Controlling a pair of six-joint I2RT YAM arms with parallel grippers.
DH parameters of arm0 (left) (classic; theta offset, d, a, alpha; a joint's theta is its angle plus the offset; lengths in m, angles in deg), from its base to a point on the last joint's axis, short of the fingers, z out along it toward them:
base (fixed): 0 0 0 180
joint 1: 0 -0.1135 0.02 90
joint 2: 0 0 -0.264 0
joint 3: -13.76 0 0.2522 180
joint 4: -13.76 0 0.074 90
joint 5: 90 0 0 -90
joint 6: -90 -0.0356 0 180
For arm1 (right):
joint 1: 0 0.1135 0.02 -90
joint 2: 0 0 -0.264 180
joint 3: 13.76 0 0.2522 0
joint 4: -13.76 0 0.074 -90
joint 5: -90 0 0 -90
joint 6: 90 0.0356 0 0
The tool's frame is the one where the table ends.
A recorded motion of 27 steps. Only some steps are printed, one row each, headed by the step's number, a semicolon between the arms.
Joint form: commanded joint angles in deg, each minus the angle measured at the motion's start. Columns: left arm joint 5, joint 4, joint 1, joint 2, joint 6, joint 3; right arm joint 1, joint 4, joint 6, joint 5, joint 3, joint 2.
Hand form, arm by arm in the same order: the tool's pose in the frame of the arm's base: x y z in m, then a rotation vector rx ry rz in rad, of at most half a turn. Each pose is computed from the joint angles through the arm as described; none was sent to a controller.
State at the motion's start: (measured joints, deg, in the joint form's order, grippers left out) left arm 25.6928 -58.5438 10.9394 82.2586 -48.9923 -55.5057; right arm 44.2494 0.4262 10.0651 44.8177 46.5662 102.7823
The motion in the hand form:
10: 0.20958 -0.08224 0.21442 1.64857 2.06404 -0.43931; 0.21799 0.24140 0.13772 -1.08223 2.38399 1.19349
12: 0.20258 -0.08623 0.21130 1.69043 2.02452 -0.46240; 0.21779 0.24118 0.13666 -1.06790 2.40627 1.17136
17: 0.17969 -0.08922 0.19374 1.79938 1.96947 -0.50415; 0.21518 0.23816 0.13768 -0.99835 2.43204 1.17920
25: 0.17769 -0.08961 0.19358 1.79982 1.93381 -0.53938; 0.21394 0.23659 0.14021 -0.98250 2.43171 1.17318
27: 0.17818 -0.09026 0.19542 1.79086 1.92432 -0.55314; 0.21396 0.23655 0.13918 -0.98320 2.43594 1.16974
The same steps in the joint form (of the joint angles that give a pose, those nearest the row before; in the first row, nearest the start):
10: 0.76 13.71 6.45 -9.40 -6.20 8.21; -0.22 -1.82 -1.63 -6.58 1.42 -3.20
12: 1.63 13.98 7.86 -10.36 -7.16 9.62; -0.13 -2.45 -1.19 -7.64 1.51 -3.12
17: 2.36 14.24 10.68 -13.18 -9.97 15.23; -0.13 -0.96 2.23 -8.34 0.11 -4.25
25: 4.36 14.69 10.68 -13.70 -10.59 15.78; -0.13 -0.87 2.85 -8.87 -0.34 -5.14
27: 5.15 14.77 10.68 -13.79 -10.34 15.52; -0.13 -0.95 2.77 -8.96 -0.34 -4.96

